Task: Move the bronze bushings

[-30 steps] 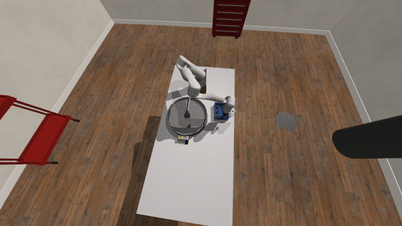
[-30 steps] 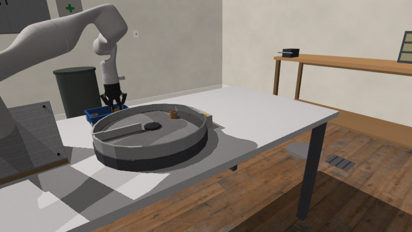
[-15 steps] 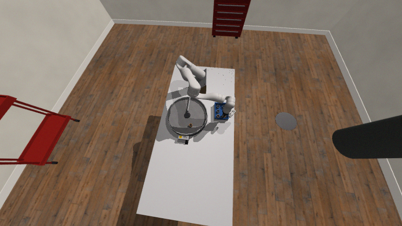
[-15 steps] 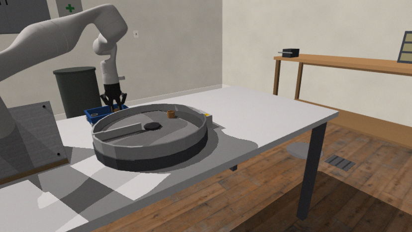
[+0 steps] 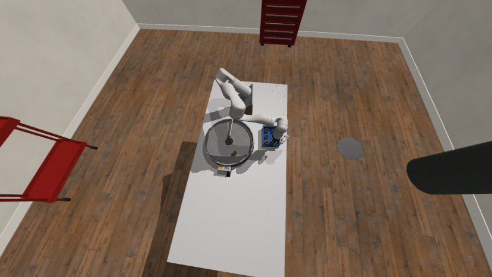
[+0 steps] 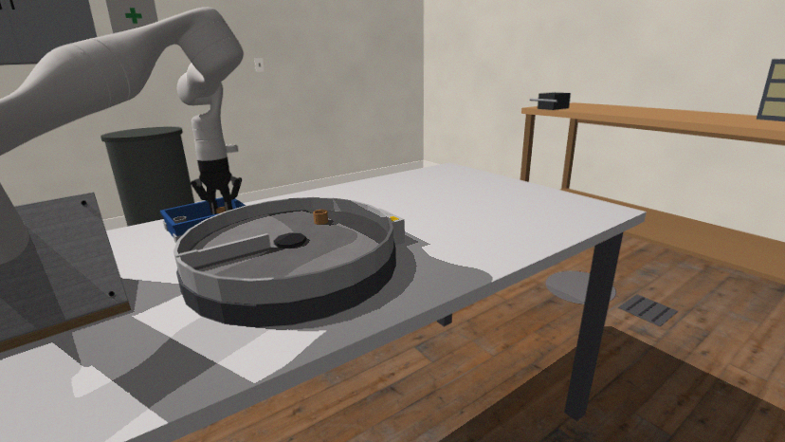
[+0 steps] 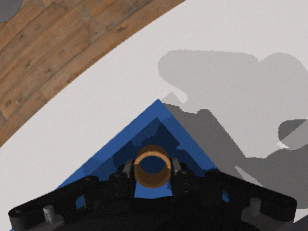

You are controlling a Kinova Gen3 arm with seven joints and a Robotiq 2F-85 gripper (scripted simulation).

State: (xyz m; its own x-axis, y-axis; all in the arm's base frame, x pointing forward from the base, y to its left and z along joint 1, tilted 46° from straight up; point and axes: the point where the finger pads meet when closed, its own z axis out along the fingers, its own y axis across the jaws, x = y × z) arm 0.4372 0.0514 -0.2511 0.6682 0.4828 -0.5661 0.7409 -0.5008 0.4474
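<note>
The blue crate lies 5 cm behind my hand, 3 cm to the right of it and 1 cm below it. From my hand the other things lie so: grey turntable: 39 cm to the right, 2 cm above, 1 cm behind.
</note>
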